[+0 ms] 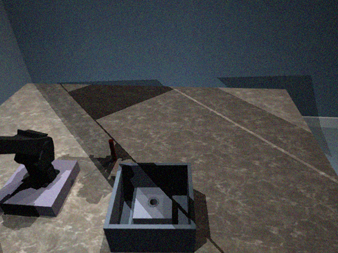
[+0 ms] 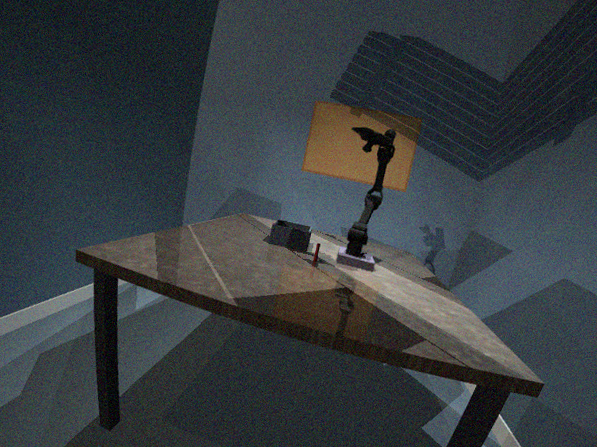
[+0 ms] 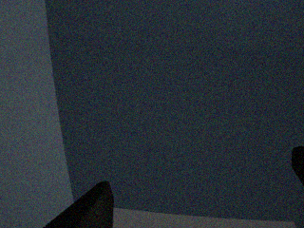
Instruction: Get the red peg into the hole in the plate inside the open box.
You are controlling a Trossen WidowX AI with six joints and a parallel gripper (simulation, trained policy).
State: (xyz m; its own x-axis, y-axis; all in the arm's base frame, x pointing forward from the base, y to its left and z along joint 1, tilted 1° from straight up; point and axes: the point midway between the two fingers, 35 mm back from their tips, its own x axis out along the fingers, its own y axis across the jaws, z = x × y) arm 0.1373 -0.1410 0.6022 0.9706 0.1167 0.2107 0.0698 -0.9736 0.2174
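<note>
The red peg lies 3 cm behind my gripper tip, 29 cm to the left of it and 61 cm below it. Also, from my gripper tip: dark blue box: 17 cm ahead, 13 cm to the left, 63 cm below; plate: 17 cm ahead, 13 cm to the left, 61 cm below.
</note>
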